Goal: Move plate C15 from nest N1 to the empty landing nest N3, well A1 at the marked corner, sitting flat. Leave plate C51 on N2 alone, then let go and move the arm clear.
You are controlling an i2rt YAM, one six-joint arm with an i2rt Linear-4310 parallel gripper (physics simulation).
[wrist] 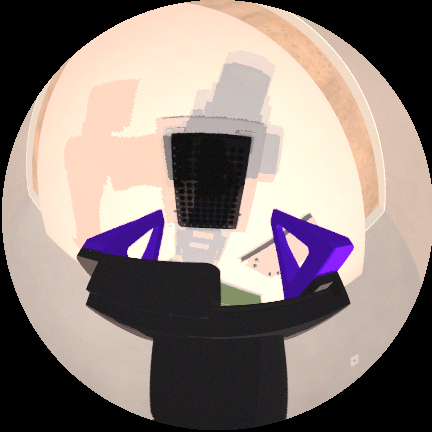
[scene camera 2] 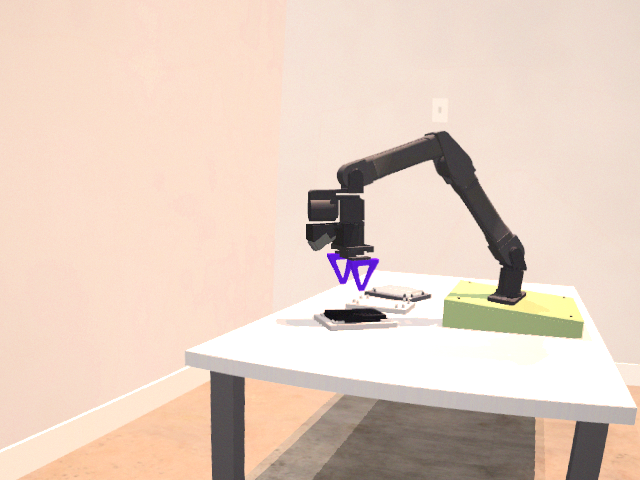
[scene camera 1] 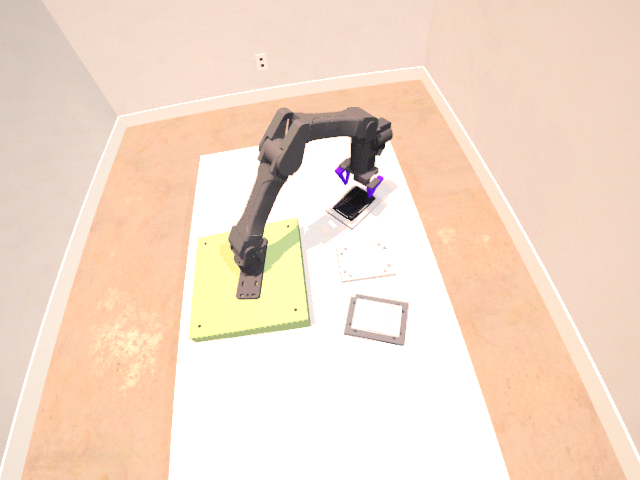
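A black well plate (scene camera 1: pixel 353 203) (scene camera 2: pixel 354 314) (wrist: pixel 210 180) lies in a pale nest (scene camera 1: pixel 341 218) (scene camera 2: pixel 361 325) with its wells up. A pale nest (scene camera 1: pixel 365 262) (scene camera 2: pixel 382 305) (wrist: pixel 267 257) with small corner pegs stands empty in the middle of the row. A white plate (scene camera 1: pixel 377 317) (scene camera 2: pixel 398 290) sits in a dark grey nest (scene camera 1: pixel 374 338). No plate or nest label is readable. My gripper (scene camera 1: pixel 357 190) (scene camera 2: pixel 352 286) (wrist: pixel 217 214) is open and empty, above the black plate. In the wrist view its fingertips stand wide apart, near the plate's lower end.
A yellow-green base block (scene camera 1: pixel 279 289) (scene camera 2: pixel 511 322) (wrist: pixel 240 295) carries the arm, on the side of the nests towards the arm's base. The white table (scene camera 1: pixel 310 413) (scene camera 2: pixel 413 361) ends beyond the nests. Arm shadows fall around the black plate.
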